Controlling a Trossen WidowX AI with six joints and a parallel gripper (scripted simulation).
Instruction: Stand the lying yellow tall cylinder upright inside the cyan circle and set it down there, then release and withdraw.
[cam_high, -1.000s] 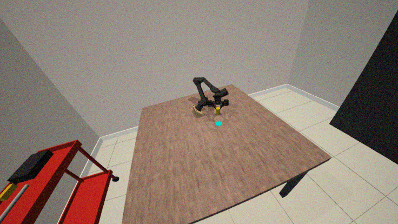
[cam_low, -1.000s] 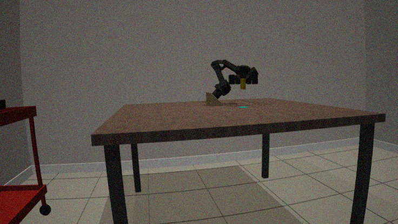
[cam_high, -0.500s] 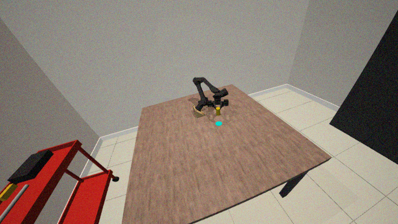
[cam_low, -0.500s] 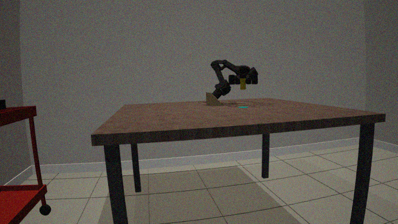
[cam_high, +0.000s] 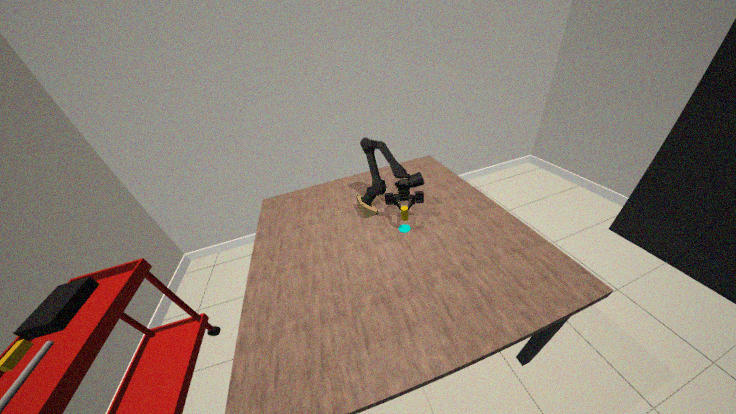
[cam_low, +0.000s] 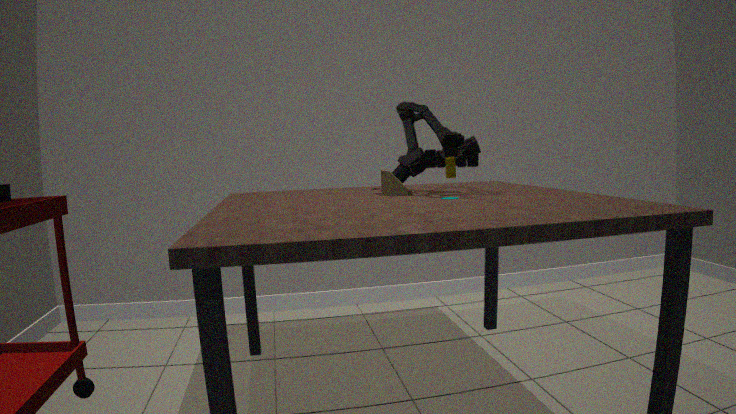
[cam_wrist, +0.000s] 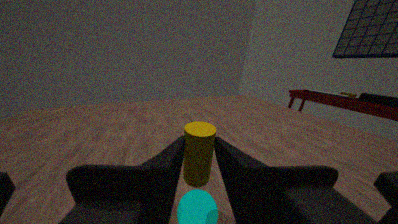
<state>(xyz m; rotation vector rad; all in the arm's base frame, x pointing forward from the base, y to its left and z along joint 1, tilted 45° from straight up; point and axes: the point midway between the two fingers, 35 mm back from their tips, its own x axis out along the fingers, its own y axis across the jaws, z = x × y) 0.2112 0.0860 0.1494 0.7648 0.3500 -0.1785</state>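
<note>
The cyan circle is 1 cm behind my gripper tip and 12 cm below it. Also, from my gripper tip: yellow cylinder (2 cm below).
</note>
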